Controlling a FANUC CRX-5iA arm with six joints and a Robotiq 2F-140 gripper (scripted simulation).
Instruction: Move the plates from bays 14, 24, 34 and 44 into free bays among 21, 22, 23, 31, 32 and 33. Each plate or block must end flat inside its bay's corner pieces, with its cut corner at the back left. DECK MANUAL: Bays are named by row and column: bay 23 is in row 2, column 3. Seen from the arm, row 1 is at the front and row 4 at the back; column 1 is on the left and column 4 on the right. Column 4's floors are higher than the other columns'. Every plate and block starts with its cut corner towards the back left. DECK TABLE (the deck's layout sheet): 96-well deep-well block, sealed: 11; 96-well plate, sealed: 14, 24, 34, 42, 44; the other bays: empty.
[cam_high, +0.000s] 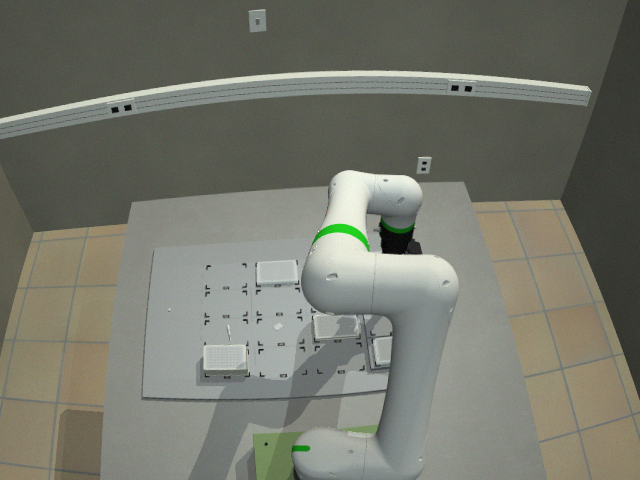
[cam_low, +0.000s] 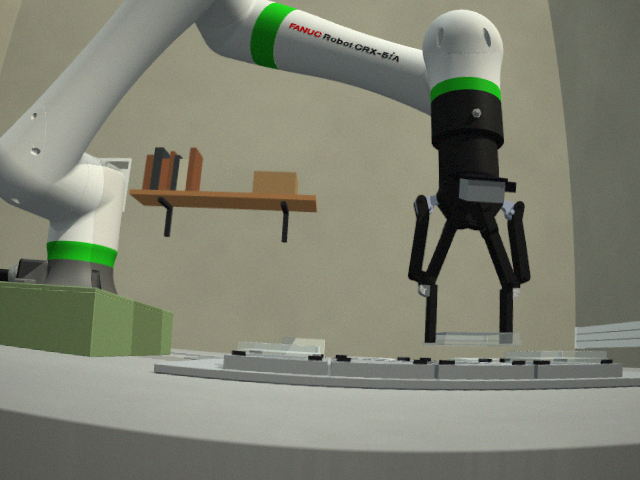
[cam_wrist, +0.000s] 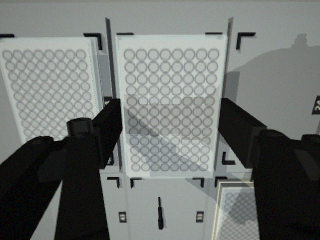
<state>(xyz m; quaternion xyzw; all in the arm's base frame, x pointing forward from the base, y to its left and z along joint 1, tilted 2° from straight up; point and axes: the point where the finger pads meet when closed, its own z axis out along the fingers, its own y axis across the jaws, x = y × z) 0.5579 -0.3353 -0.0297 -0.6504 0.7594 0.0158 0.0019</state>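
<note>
The dark stick is 15 cm to the left of my hand, 6 cm below it and 3 cm ahead of it. The rest, counted from my hand: thin white stick: 49 cm to the left, 6 cm below, 3 cm behind; then white scrap: 35 cm to the left, 6 cm below, 4 cm behind; then sealed 96-well plate: 2 cm below.
</note>
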